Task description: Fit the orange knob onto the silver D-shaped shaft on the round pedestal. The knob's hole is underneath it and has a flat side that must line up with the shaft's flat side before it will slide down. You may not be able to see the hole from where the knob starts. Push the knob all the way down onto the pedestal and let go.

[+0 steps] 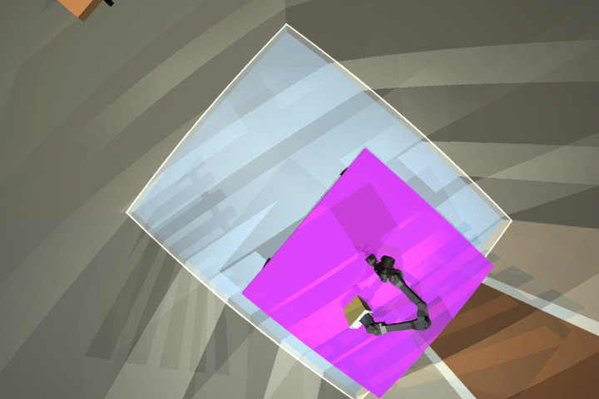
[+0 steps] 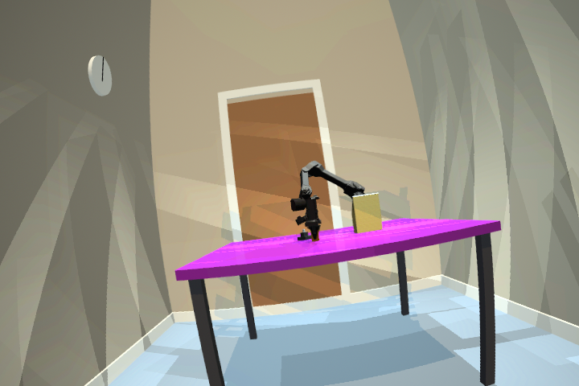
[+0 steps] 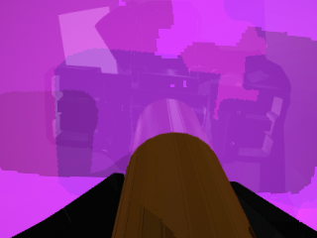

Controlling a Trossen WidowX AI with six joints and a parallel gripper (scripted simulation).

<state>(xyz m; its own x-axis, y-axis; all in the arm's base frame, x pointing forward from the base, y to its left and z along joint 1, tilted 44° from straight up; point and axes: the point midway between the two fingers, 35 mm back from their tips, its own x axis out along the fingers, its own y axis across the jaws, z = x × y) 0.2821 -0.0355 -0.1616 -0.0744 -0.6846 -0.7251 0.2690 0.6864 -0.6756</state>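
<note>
My gripper tip is 190 mm to the left of the round pedestal, 30 mm short of it and 20 mm below it. From my gripper tip the other things lie so: orange knob (30 mm above).
</note>
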